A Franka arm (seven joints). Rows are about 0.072 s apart.
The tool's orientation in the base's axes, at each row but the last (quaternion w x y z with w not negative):
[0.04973, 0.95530, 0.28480, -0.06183]
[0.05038, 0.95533, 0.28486, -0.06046]
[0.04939, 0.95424, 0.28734, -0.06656]
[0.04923, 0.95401, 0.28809, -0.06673]
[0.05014, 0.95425, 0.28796, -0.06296]
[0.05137, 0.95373, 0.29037, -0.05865]
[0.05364, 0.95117, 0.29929, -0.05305]
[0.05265, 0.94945, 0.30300, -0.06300]
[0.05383, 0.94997, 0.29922, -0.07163]
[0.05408, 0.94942, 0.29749, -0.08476]
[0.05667, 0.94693, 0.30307, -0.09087]
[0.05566, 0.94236, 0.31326, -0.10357]
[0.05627, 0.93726, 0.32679, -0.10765]
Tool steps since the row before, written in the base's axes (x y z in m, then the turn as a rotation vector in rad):
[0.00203, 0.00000, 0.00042, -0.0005, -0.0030, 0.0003]
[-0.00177, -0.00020, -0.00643, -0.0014, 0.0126, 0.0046]
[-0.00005, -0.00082, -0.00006, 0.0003, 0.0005, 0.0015]
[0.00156, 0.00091, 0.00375, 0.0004, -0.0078, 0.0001]
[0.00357, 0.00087, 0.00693, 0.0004, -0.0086, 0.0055]
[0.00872, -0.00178, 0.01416, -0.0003, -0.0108, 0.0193]
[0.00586, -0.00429, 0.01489, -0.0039, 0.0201, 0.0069]
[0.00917, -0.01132, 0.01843, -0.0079, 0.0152, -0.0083]
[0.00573, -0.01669, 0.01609, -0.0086, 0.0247, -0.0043]
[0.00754, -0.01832, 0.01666, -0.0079, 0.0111, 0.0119]
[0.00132, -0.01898, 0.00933, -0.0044, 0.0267, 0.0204]
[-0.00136, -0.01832, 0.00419, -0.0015, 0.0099, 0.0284]
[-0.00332, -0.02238, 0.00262, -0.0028, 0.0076, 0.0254]
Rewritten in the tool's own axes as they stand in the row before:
[0.00162, 0.00114, -0.00060, -0.0021, 0.0022, 0.0001]
[-0.00065, -0.00121, 0.00653, 0.0050, -0.0110, -0.0061]
[-0.00048, 0.00065, 0.00017, 0.0003, -0.0002, -0.0016]
[0.00120, 0.00032, -0.00397, -0.0039, 0.0067, 0.0009]
[0.00239, 0.00168, -0.00728, -0.0052, 0.0077, -0.0043]
[0.00421, 0.00726, -0.01447, -0.0089, 0.0100, -0.0176]
[0.00038, 0.00791, -0.01455, 0.0072, -0.0181, -0.0092]
[-0.00182, 0.01565, -0.01742, 0.0035, -0.0174, 0.0068]
[-0.00742, 0.01786, -0.01400, 0.0076, -0.0253, 0.0015]
[-0.00730, 0.02017, -0.01449, -0.0025, -0.0130, -0.0123]
[-0.01157, 0.01663, -0.00622, 0.0073, -0.0231, -0.0237]
[-0.01263, 0.01396, -0.00075, -0.0020, -0.0077, -0.0291]
[-0.01660, 0.01548, 0.00194, -0.0036, -0.0068, -0.0255]

